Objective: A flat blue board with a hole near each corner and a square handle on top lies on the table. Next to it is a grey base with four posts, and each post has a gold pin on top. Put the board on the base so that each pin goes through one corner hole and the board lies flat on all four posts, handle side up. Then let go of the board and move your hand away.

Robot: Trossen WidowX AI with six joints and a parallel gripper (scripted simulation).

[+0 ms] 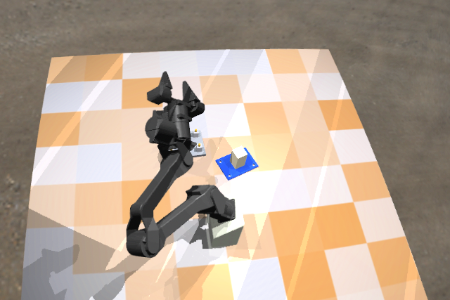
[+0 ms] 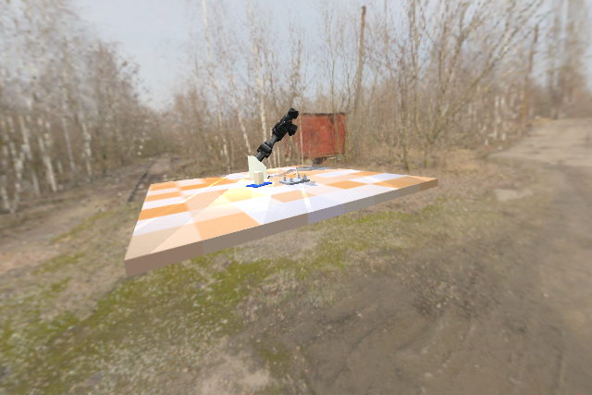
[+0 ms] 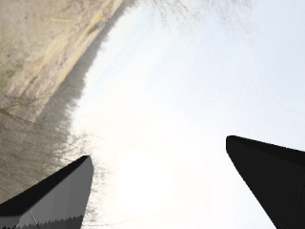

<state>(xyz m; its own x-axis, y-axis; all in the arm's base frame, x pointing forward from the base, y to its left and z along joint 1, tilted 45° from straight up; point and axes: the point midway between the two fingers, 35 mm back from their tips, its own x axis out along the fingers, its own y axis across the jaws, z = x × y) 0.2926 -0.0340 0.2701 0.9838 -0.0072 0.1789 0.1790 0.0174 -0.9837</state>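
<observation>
My gripper tip is 5 cm past the flat blue board, 23 cm to the left of it and 36 cm above it. The rest, counted from my gripper tip: grey base: 2 cm ahead, 4 cm to the right, 37 cm below.
</observation>
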